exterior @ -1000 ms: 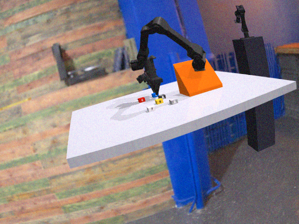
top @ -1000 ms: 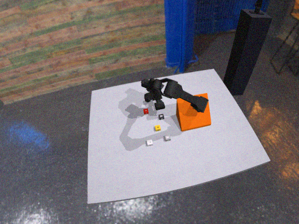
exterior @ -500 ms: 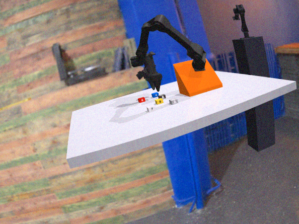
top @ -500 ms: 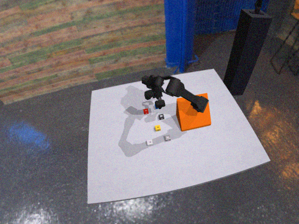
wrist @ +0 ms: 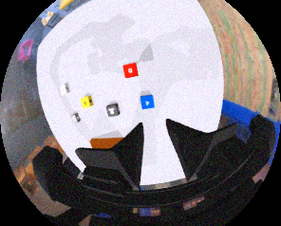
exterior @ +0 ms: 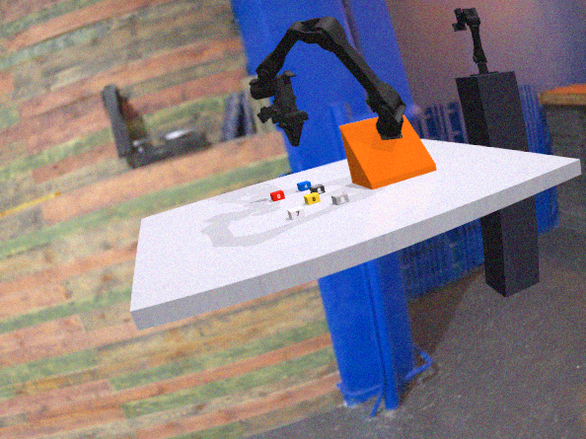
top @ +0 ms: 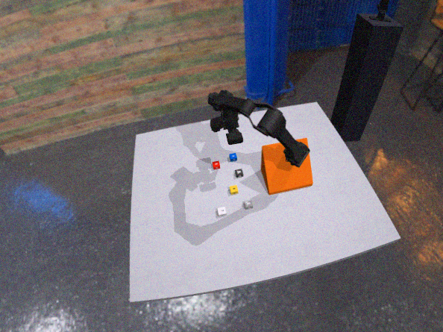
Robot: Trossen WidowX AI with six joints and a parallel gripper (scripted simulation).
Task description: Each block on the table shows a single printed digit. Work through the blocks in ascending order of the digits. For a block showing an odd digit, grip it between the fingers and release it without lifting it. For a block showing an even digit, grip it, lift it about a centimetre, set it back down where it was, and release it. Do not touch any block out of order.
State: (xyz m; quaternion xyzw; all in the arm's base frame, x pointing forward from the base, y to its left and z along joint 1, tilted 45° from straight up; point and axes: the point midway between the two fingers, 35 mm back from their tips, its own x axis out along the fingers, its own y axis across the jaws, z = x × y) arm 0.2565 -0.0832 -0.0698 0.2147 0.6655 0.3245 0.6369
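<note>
The black block lies 120 mm below my gripper tip, 100 mm to the left of it and 20 mm behind it. The rest, counted from my gripper tip: blue block: 120 mm below; then red block: 120 mm below, 90 mm ahead, 40 mm to the left; then yellow block: 190 mm to the left, 120 mm below, 10 mm ahead.
</note>
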